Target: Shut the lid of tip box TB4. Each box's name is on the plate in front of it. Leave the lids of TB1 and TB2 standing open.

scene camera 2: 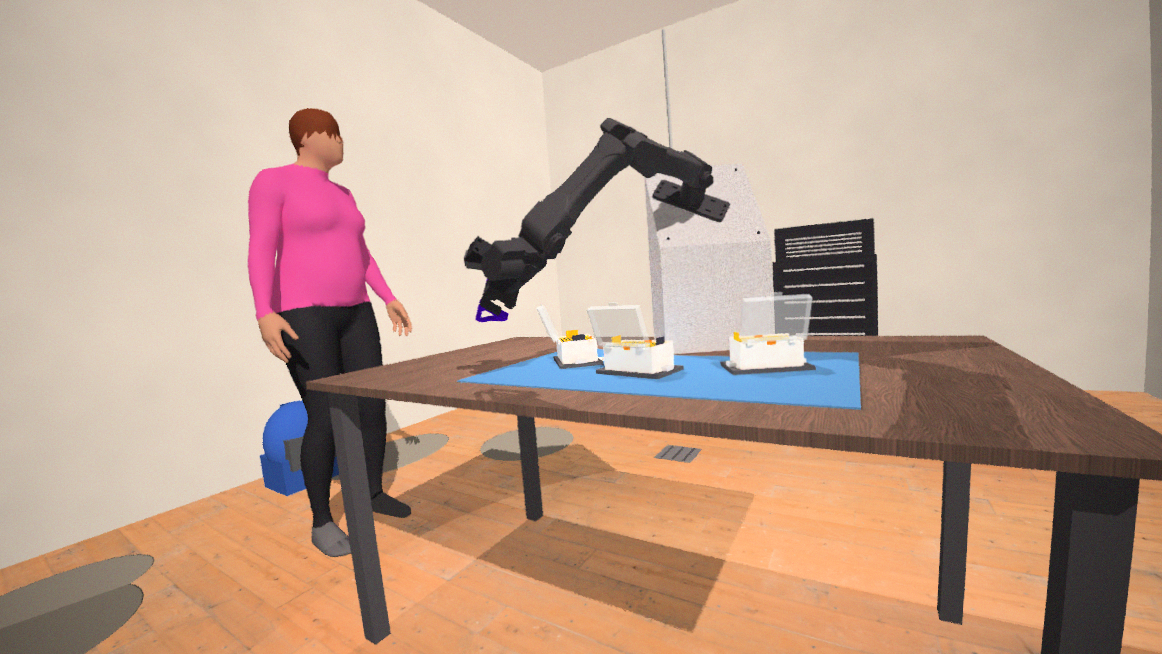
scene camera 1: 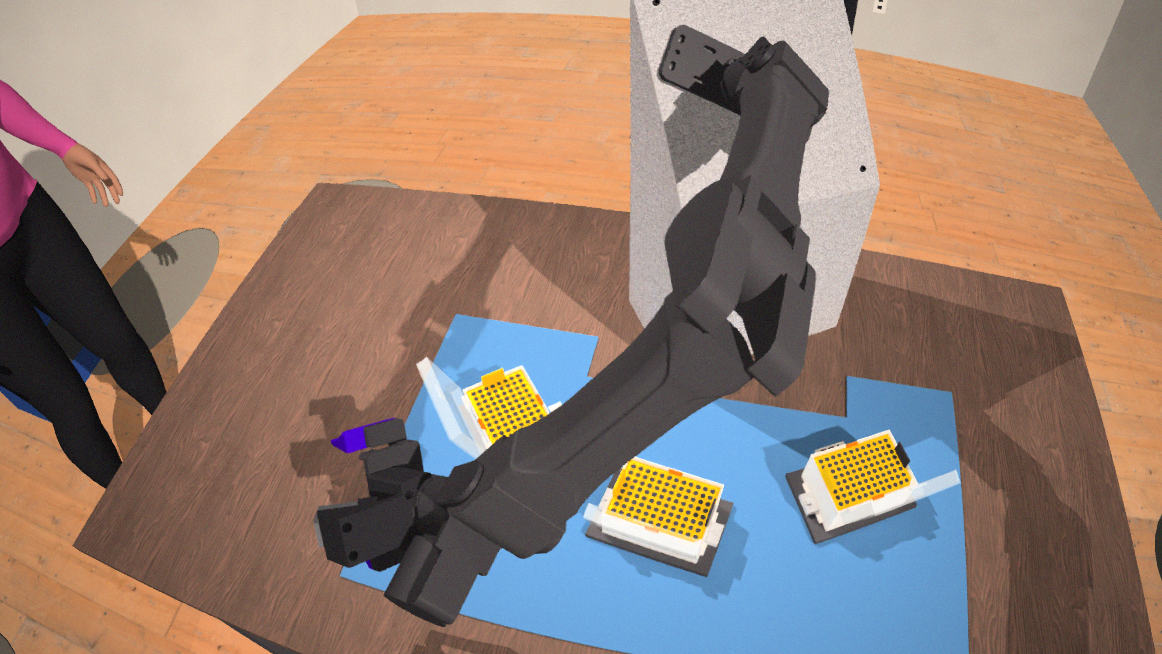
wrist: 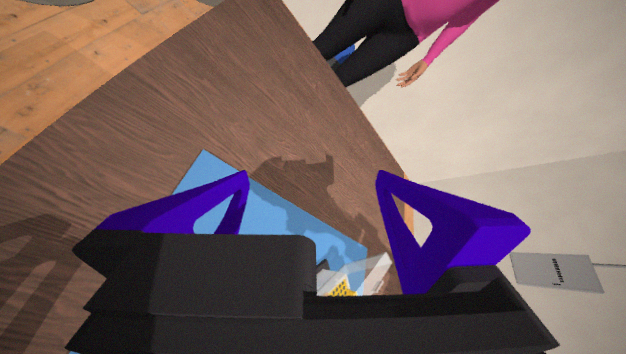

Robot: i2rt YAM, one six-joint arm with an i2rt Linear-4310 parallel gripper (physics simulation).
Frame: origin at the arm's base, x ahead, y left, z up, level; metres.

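Seen in the pictures: gripper, fingertip midpoint: [scene camera 2: 482,303] [scene camera 1: 344,485] [wrist: 312,177]; arm's base, origin of the base link: [scene camera 2: 690,201] [scene camera 1: 742,85].
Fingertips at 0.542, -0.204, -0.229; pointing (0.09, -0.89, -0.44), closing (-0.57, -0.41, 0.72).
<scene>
Pixels of each thing's middle, then the offset from my fingertips to it, as dx, dy, dz. Level surfaces: height alone.
- middle box, body centre: [scene camera 1: 666,501] [scene camera 2: 641,355] -0.211, +0.276, -0.133
- right box, body centre: [scene camera 1: 855,472] [scene camera 2: 763,350] -0.350, +0.481, -0.133
- Blue mat, its level: dz -0.166
TB4 [scene camera 1: 505,403] [scene camera 2: 576,350] [wrist: 341,288] is the white box with a yellow rack at the left of the mat; the arm covers its near corner in scene camera 1, and its name plate is not readable. Its clear lid [scene camera 1: 443,406] [scene camera 2: 548,323] [wrist: 378,272] stands open, leaning outward to the left. My gripper [scene camera 1: 352,502] [scene camera 2: 491,312] [wrist: 312,177] is open and empty, with purple fingertips. It hangs above the table, left and in front of TB4, touching nothing.
The middle box [scene camera 1: 665,499] [scene camera 2: 638,357] and the right box [scene camera 1: 863,471] [scene camera 2: 766,354] have open lids; I cannot tell which is TB1 or TB2. Blue mat [scene camera 1: 813,584] [scene camera 2: 829,385] lies under the boxes. A person [scene camera 1: 48,284] [scene camera 2: 313,243] stands beyond the table's left edge.
</scene>
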